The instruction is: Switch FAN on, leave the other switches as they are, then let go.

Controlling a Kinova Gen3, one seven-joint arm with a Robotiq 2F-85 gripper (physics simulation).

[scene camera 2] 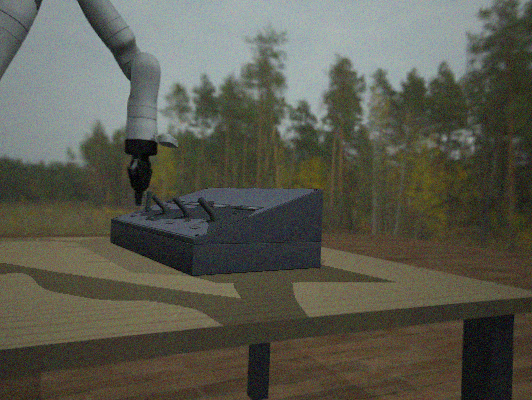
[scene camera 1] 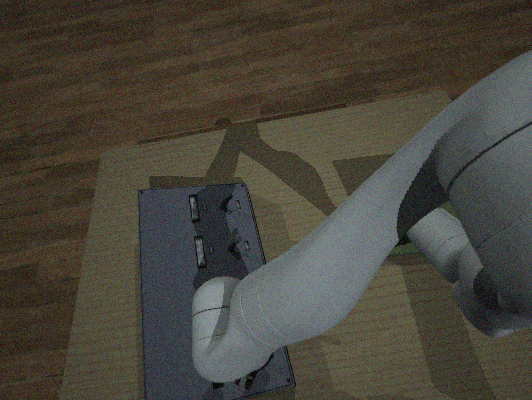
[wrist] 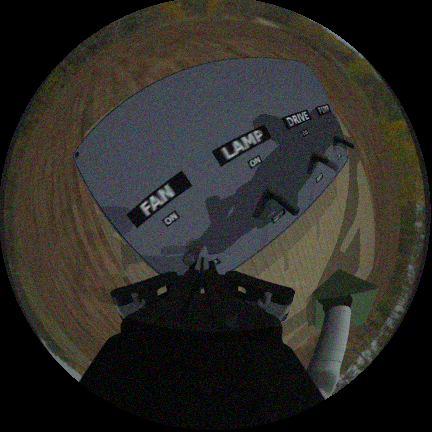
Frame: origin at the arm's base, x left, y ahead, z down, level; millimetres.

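Seen in the pictures: gripper, fingertip midpoint: [scene camera 2: 139, 206] [wrist: 202, 263]; arm's base, origin of the base link: [scene camera 1: 421, 221] [wrist: 337, 312].
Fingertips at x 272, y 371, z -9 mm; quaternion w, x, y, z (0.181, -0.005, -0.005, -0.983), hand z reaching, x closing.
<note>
Pixels of each thing's middle, then the offset from my fingertips to it. Level surfaces: height alone.
- grey-blue sloped switch console, body centre: [wrist: 263, 142] [scene camera 2: 204, 227] [scene camera 1: 209, 282] dx -157, dy +129, dz +37 mm
- FAN label, body centre: [wrist: 156, 200] dx +18, dy +89, dz -13 mm
- dark FAN lever, body centre: [wrist: 192, 253] [scene camera 2: 148, 200] dx +3, dy +21, dz -16 mm
- LAMP lever, body centre: [wrist: 283, 200] [scene camera 2: 160, 203] dx -117, dy +34, dz -11 mm
- DRIVE lever, body centre: [wrist: 326, 161] [scene camera 2: 181, 205] dx -234, dy +61, dz -11 mm
- PUMP lever, body centre: [scene camera 2: 207, 208] [wrist: 344, 141] dx -351, dy +88, dz -11 mm
- table, its level: dz +95 mm
A grey-blue sloped switch console [scene camera 1: 165, 300] [scene camera 2: 280, 255] [wrist: 175, 110] stands on the table. In the wrist view the FAN label [wrist: 158, 199] is at its left; the dark FAN lever [scene camera 2: 148, 202] [wrist: 190, 256] is partly hidden there by my fingertips. In scene camera 2 this lever stands nearly upright. The LAMP lever [scene camera 2: 160, 204] [wrist: 284, 202], DRIVE lever [scene camera 2: 180, 207] [wrist: 325, 161] and PUMP lever [scene camera 2: 206, 209] [wrist: 343, 143] lean toward the low OFF side. My gripper [scene camera 2: 139, 203] [wrist: 202, 263] is shut and empty, on the OFF side close by the FAN lever; contact is unclear.
The table [scene camera 1: 115, 172] [scene camera 2: 425, 300] extends around the console. A green block [wrist: 350, 300] stands beside the arm's base at the lower right of the wrist view. The arm covers the console's FAN end in scene camera 1.
</note>
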